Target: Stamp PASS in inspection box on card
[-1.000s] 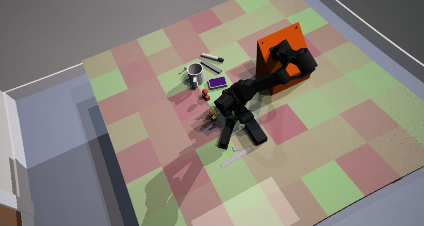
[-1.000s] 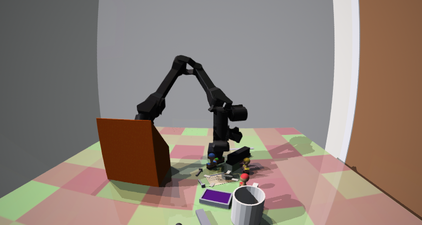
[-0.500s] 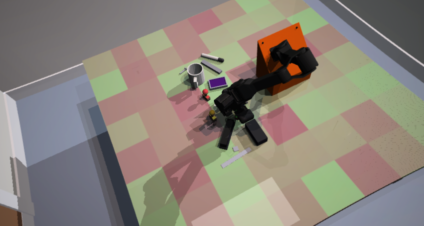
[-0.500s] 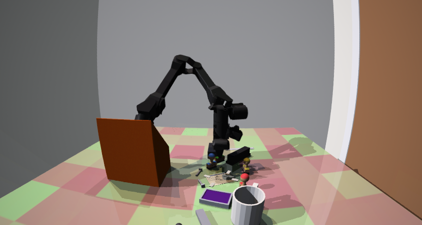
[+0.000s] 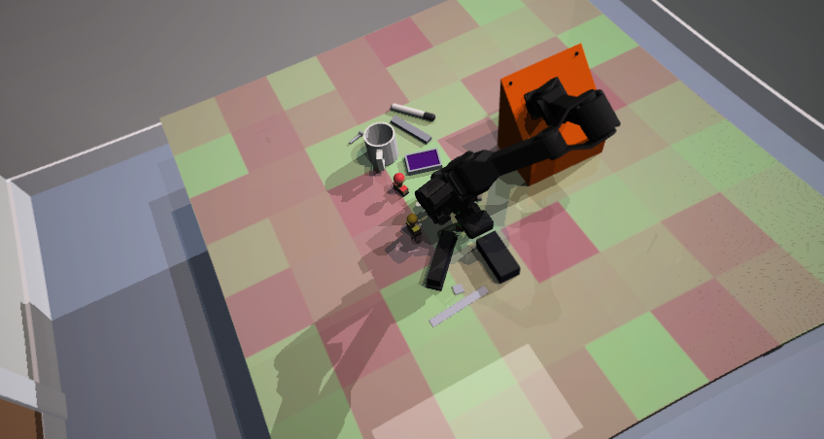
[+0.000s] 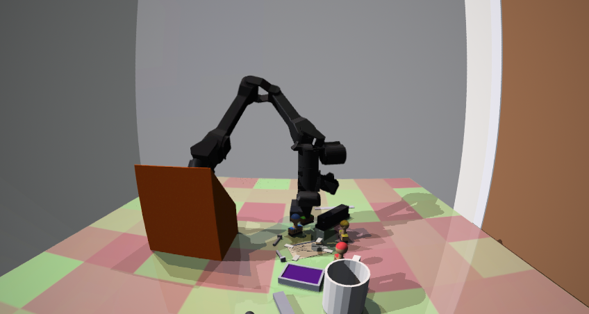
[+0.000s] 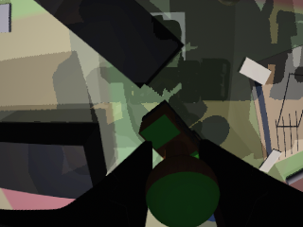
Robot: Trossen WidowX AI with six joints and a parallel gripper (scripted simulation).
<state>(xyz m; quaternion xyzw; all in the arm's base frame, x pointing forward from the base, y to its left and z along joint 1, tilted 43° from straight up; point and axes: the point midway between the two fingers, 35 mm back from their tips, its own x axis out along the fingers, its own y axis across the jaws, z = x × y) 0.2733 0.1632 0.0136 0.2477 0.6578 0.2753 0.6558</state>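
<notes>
Right now my gripper tip is 3 cm to the left of the blue stamp, 3 cm past it and 3 cm above it. The rest, counted from my gripper tip: green-knobbed stamp right at my gripper tip; yellow-knobbed stamp 10 cm ahead, 6 cm to the right, 3 cm below; card 11 cm to the right, 5 cm below, 1 cm ahead.
</notes>
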